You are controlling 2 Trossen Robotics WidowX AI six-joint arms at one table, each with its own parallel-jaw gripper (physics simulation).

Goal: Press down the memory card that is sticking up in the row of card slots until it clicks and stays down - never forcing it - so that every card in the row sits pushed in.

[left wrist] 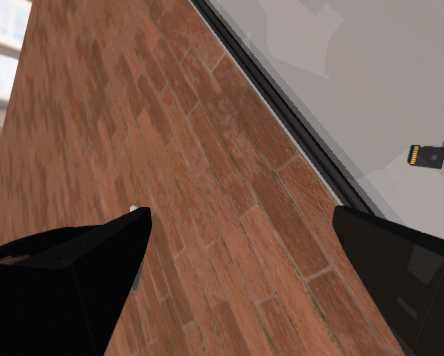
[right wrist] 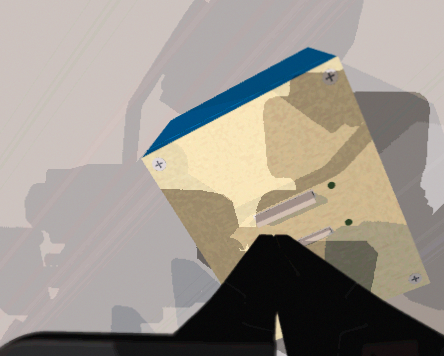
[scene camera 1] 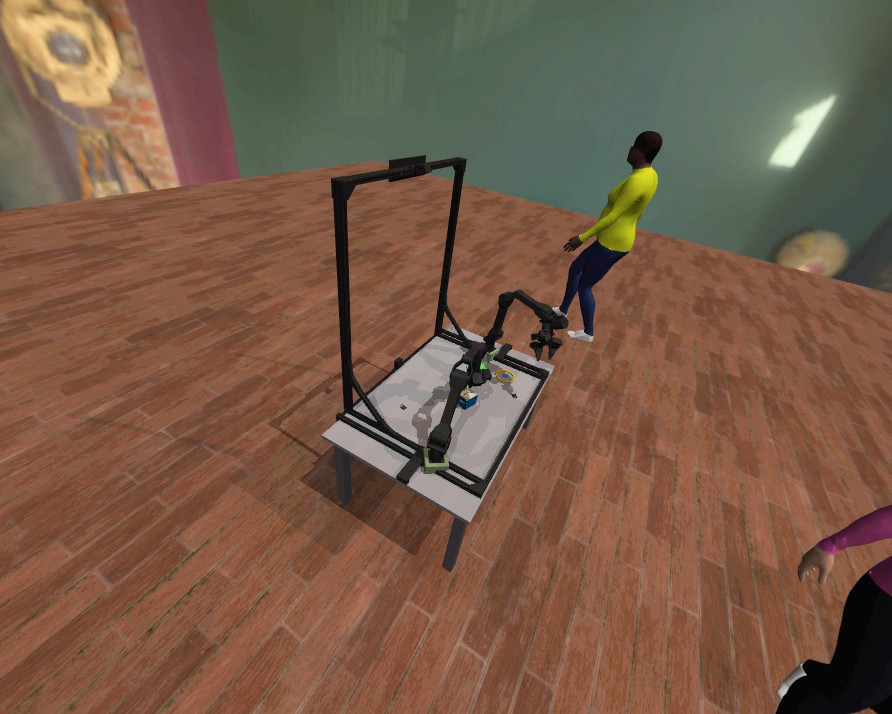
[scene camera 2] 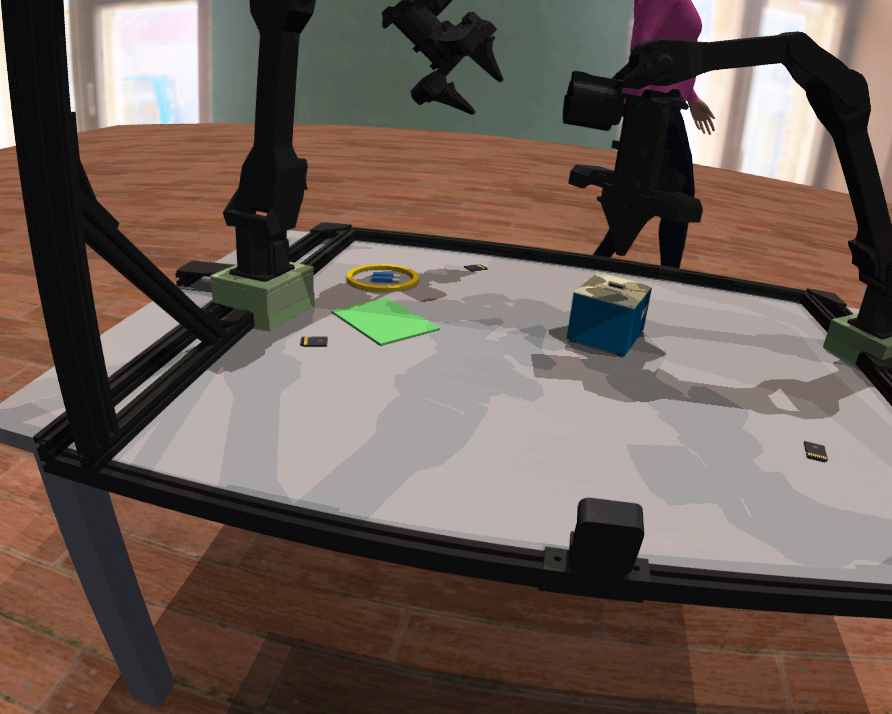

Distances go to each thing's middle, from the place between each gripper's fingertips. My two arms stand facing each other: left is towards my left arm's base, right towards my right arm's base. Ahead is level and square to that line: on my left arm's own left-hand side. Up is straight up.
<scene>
Now: the card slot row [right wrist: 321,170] 2 cm behind my right hand, 1 cm to the left of it and 4 cm below it. The rest, counted from my right hand: green square pad [scene camera 2: 383,321]: 2 cm behind, 30 cm to the left, 11 cm below.
Now: left hand 32 cm past the card slot row, 21 cm above it and 17 cm to the left of it. The rest, counted from my left hand: green square pad (33 cm behind, 28 cm below, 12 cm to the left).
</scene>
